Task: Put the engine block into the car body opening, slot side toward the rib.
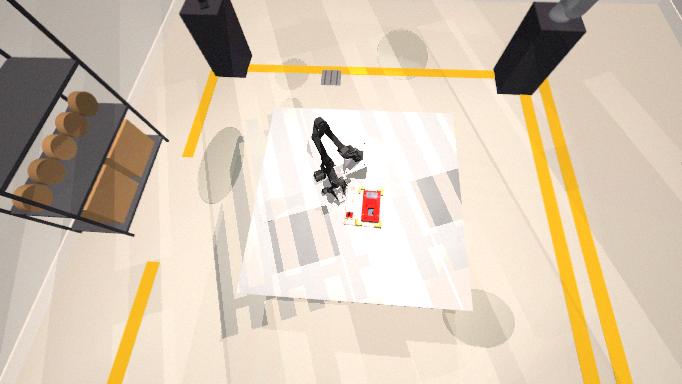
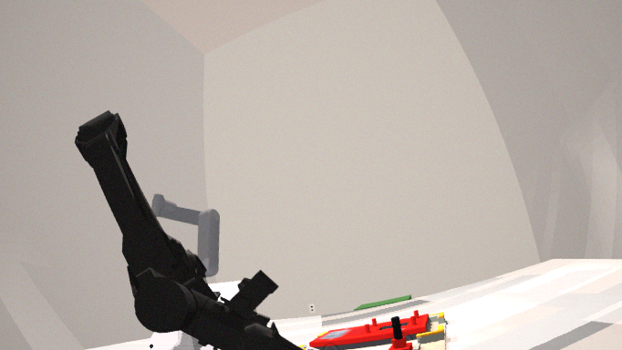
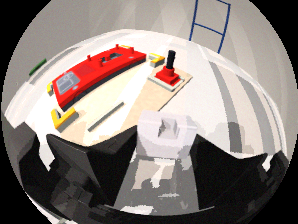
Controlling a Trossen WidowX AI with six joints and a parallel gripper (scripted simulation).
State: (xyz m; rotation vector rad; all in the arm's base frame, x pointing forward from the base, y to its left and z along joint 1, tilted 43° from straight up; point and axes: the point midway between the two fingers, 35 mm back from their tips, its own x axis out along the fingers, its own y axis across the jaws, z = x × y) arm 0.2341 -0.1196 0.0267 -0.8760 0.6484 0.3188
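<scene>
Now: gripper tip 10 mm below the grey engine block.
</scene>
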